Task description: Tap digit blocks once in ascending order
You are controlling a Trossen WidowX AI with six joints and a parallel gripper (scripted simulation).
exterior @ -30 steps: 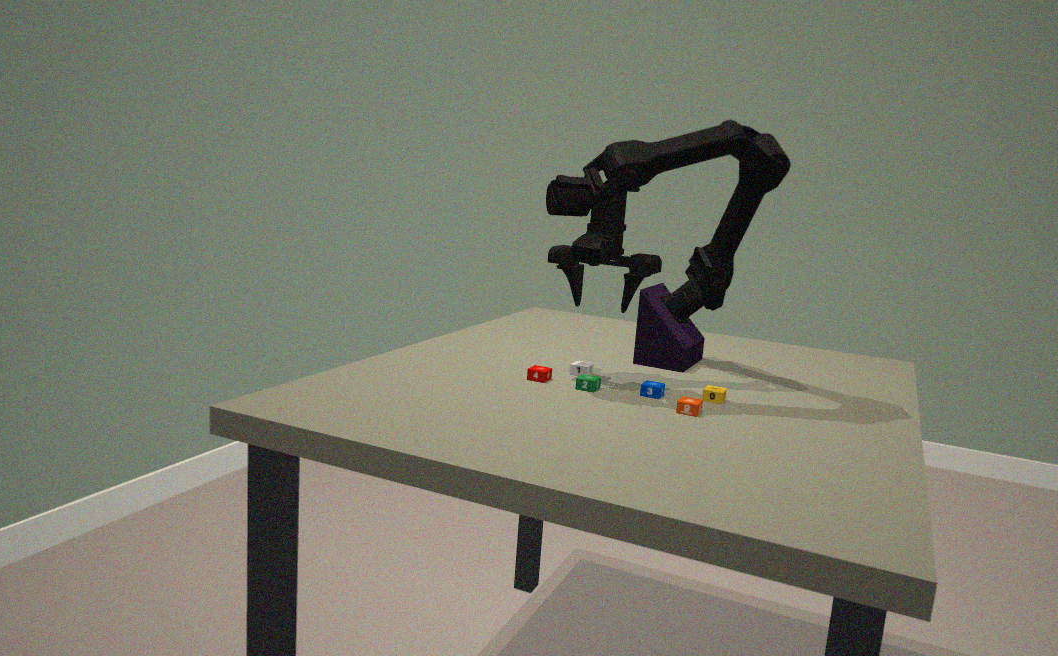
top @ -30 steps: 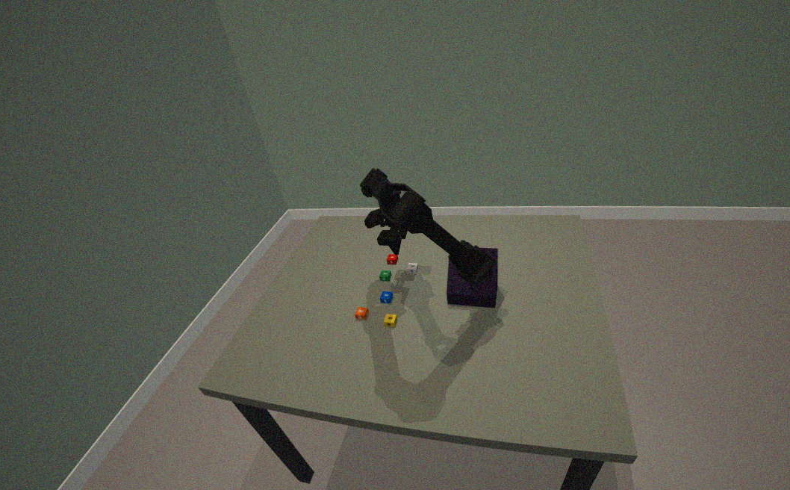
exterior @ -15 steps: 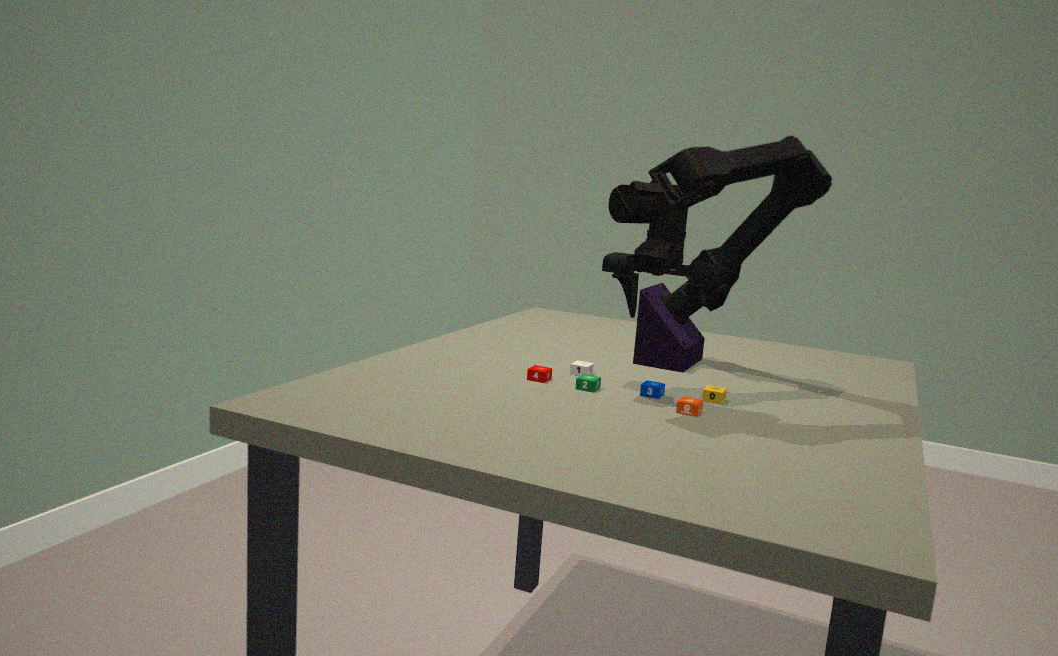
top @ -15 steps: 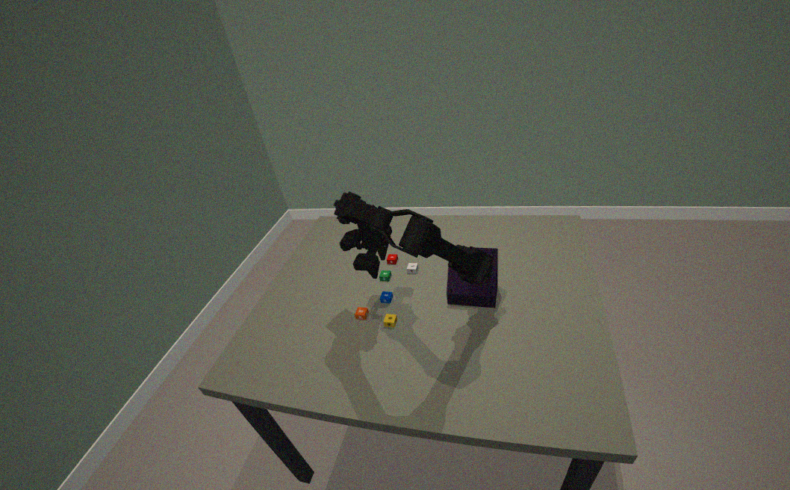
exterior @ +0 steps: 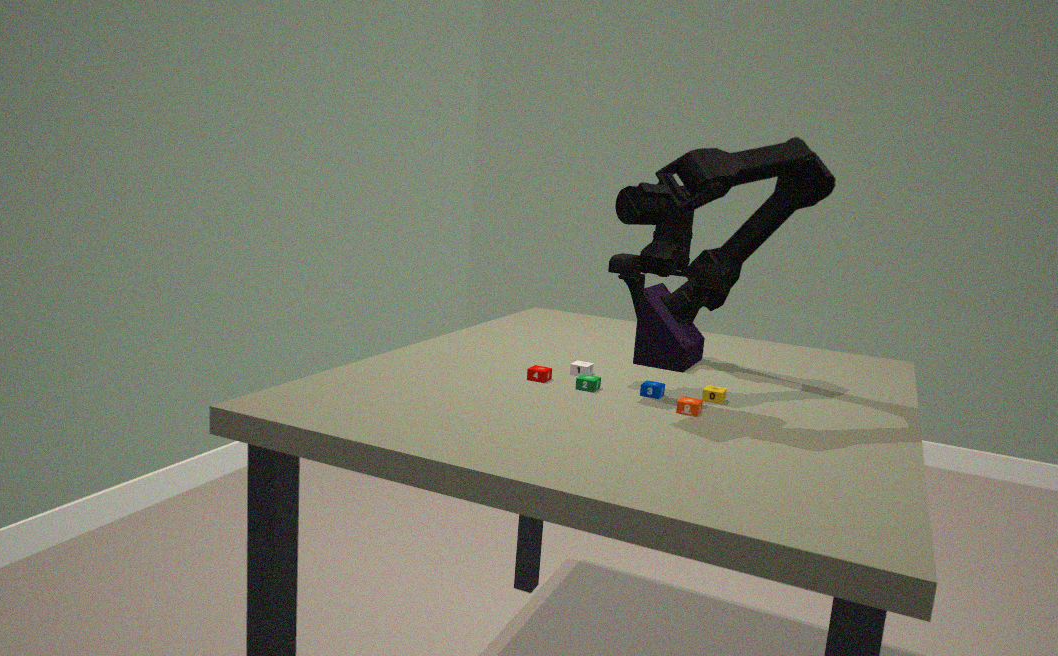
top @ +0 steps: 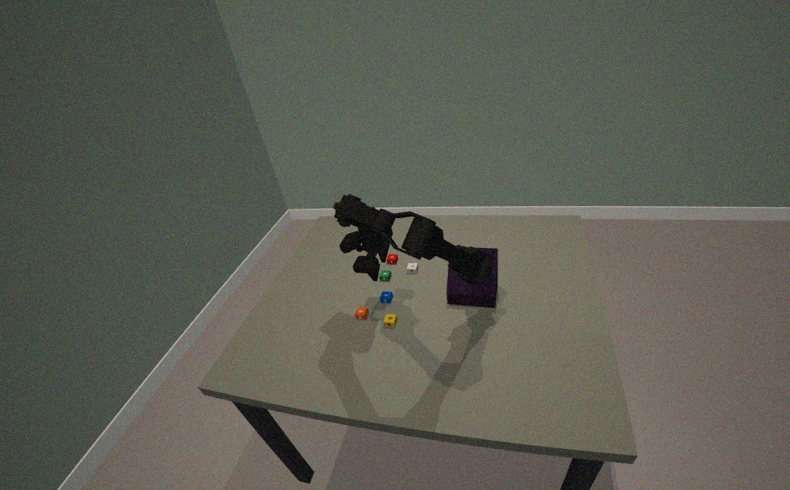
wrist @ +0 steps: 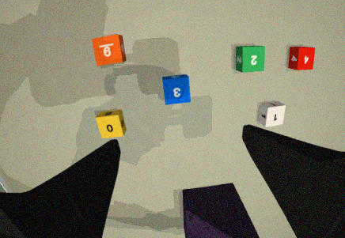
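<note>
Right now the yellow block is 11 cm below my gripper tip, 8 cm to the left of it and 5 cm behind it. Round my gripper tip: blue block 11 cm below, 1 cm to the right; then orange block 11 cm below, 8 cm to the left, 5 cm ahead; then green block 11 cm below, 10 cm to the right, 5 cm ahead.
</note>
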